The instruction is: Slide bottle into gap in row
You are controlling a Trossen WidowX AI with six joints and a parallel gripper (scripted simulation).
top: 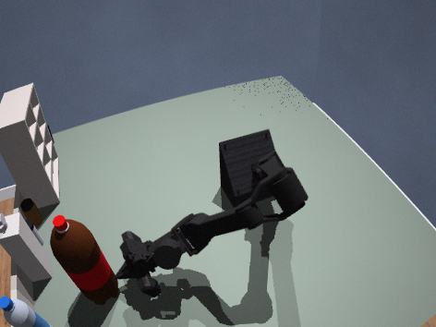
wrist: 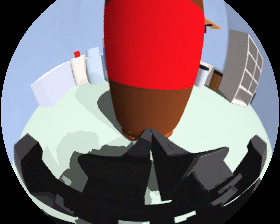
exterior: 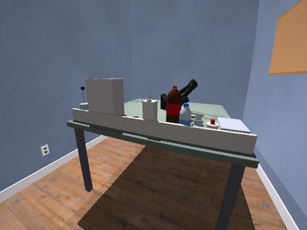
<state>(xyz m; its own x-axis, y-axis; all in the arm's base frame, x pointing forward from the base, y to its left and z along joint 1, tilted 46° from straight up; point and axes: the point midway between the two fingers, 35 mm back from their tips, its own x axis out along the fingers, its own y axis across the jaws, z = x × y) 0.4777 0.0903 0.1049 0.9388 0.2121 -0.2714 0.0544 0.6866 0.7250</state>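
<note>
My gripper is now 9 cm below the brown cola bottle, 9 cm short of it and 1 cm to the left of it. Also, from my hand: grey jar: 29 cm ahead, 16 cm to the left; then low white rail: 31 cm ahead, 20 cm to the right, 1 cm below; then blue-capped bottle: 29 cm ahead, 9 cm to the left, 5 cm above.
</note>
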